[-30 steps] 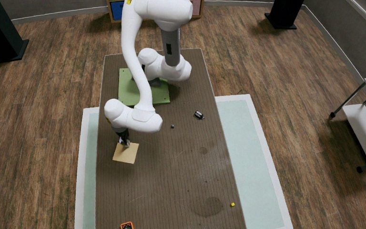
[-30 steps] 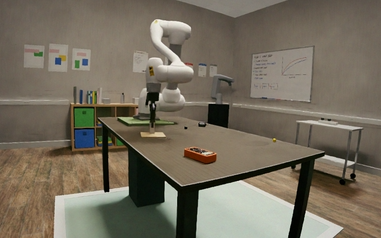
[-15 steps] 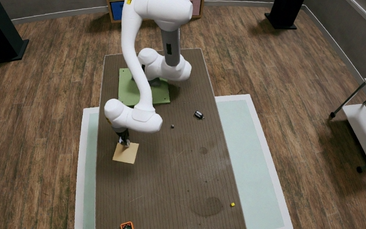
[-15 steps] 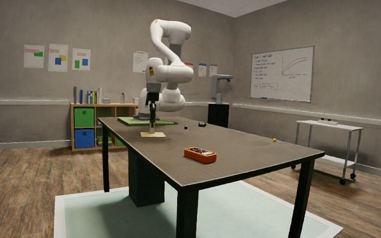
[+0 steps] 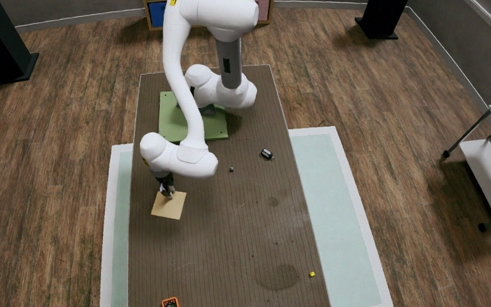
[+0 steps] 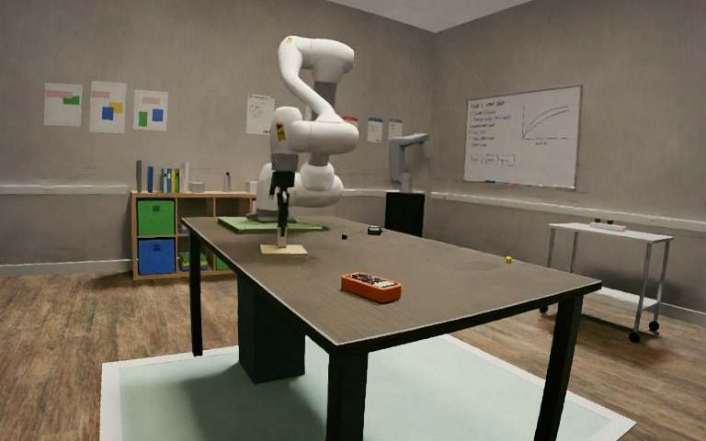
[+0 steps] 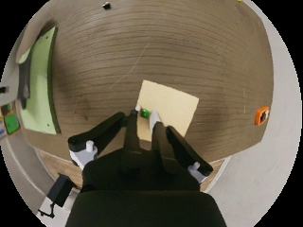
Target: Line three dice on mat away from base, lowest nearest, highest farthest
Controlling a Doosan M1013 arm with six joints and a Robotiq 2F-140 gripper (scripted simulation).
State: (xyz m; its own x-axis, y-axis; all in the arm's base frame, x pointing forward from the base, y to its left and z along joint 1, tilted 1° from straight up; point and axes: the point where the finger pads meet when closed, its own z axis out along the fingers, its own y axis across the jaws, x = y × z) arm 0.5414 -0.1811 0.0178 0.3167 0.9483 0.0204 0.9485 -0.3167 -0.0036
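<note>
Right now the green die is 30 mm below my hand. From my hand the other things lie so: small dark die (310 mm to the left, 100 mm behind, 30 mm below); then small black object (510 mm to the left, 150 mm behind, 20 mm below); then mat (50 mm ahead, 40 mm below, 20 mm to the right).
</note>
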